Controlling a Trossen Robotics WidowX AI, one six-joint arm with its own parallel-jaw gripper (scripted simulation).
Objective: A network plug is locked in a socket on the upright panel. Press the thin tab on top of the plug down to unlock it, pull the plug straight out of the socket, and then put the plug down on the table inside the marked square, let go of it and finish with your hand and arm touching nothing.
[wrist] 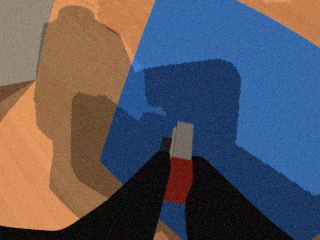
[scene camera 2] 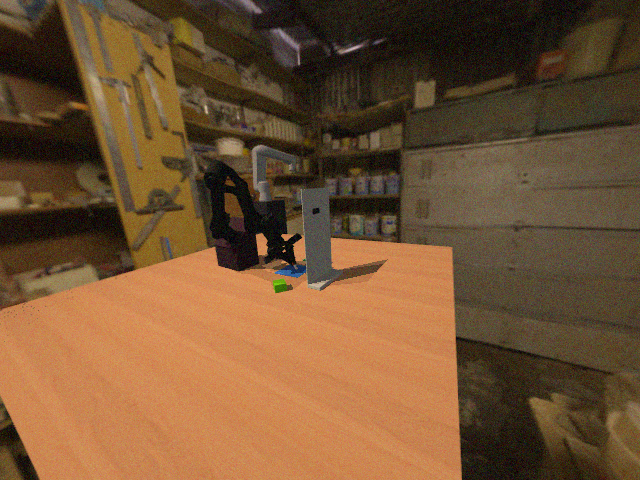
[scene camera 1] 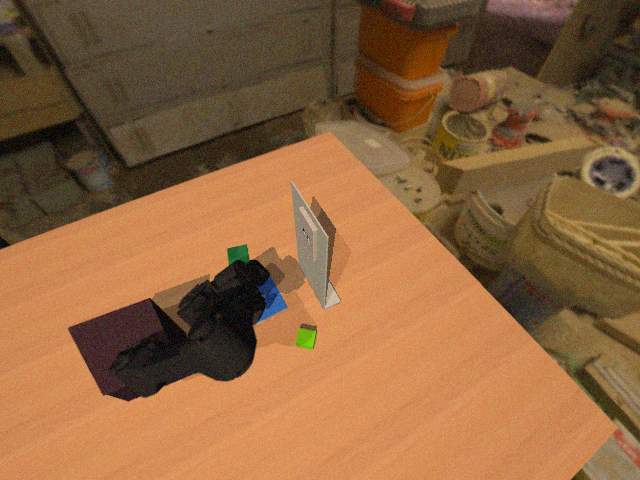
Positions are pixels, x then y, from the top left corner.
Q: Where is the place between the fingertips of my gripper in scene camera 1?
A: At 259,295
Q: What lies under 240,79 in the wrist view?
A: A blue marked square.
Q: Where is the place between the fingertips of my gripper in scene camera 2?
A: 294,265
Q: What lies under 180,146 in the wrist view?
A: A network plug.
